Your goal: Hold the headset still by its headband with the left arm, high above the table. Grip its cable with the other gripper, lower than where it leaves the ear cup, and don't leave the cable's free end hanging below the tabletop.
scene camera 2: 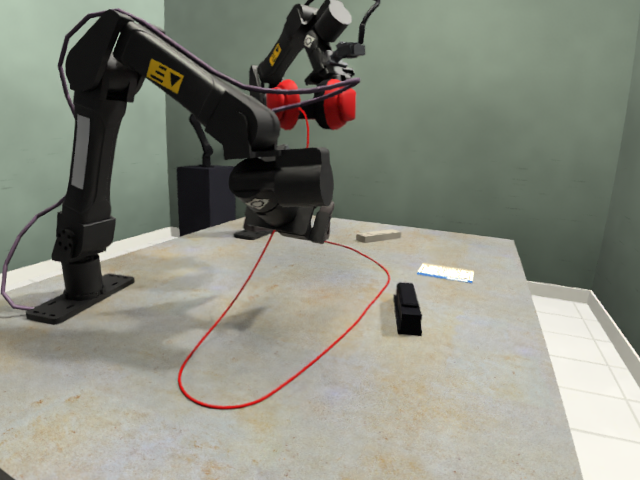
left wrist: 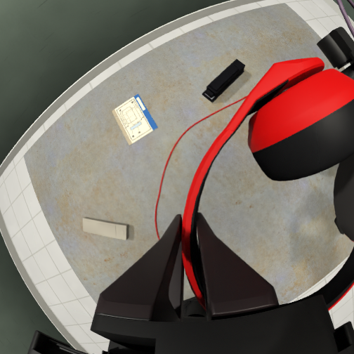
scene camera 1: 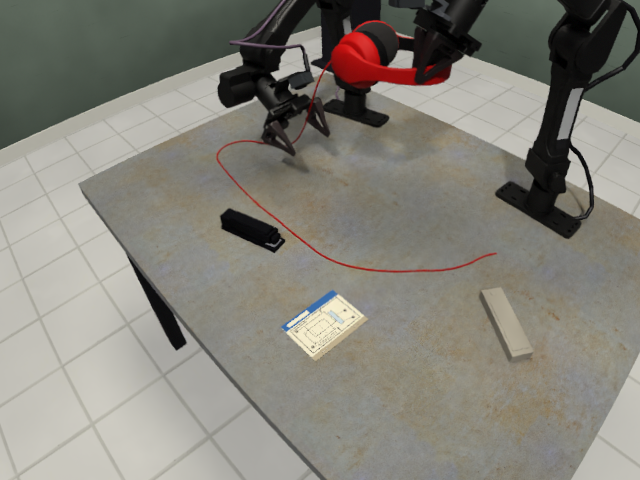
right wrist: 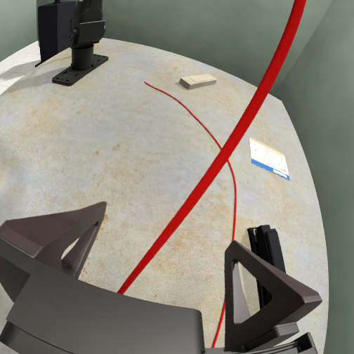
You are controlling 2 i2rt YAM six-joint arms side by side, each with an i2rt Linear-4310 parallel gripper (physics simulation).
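Places are measured from the left arm's base along level axes (x left, y back, z up), in millimetres.
Where they show: left gripper, fingertip midpoint: (scene camera 1: 415, 81); right gripper, fingertip midpoint: (scene camera 2: 302, 231) (scene camera 1: 312, 145); left arm's base, link origin: (scene camera 2: 262, 232) (scene camera 1: 537, 210); right arm's base, link origin: (scene camera 2: 85, 298) (scene camera 1: 354, 114).
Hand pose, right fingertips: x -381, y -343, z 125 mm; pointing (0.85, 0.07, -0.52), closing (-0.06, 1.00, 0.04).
Each offset is from my right fingertips to the top centre of the thing. "*": to the spot under its first point. Level surfaces: height alone.
The red and black headset (scene camera 1: 356, 59) (scene camera 2: 338, 105) (left wrist: 300, 115) hangs high above the table. My left gripper (scene camera 1: 421, 77) (left wrist: 189, 219) is shut on its headband. Its red cable (scene camera 1: 398, 271) (scene camera 2: 227, 407) (left wrist: 156, 215) (right wrist: 230, 150) drops from an ear cup, then curves over the tabletop. The cable's free end @(* dx +392, dy +146, dz -122 mm) (scene camera 1: 495, 253) (right wrist: 145, 83) lies on the table. My right gripper (scene camera 1: 310, 144) (right wrist: 170, 230) is open, low above the table and below the headset. In the right wrist view the hanging cable runs through the gap between its fingers, not clamped. Scene camera 2 largely hides these fingers behind the wrist.
A black stapler @(dx +27, dy -187, dz -85 mm) (scene camera 1: 251, 229) (scene camera 2: 408, 308) (left wrist: 224, 80) lies near the cable. A blue and cream card @(dx +290, dy -215, dz -123 mm) (scene camera 1: 324, 324) (scene camera 2: 445, 272) (left wrist: 134, 120) and a beige block @(dx +504, dy +12, dz -105 mm) (scene camera 1: 506, 324) (scene camera 2: 378, 235) (left wrist: 105, 228) (right wrist: 198, 81) lie on the table @(dz -125 mm) (scene camera 1: 413, 372).
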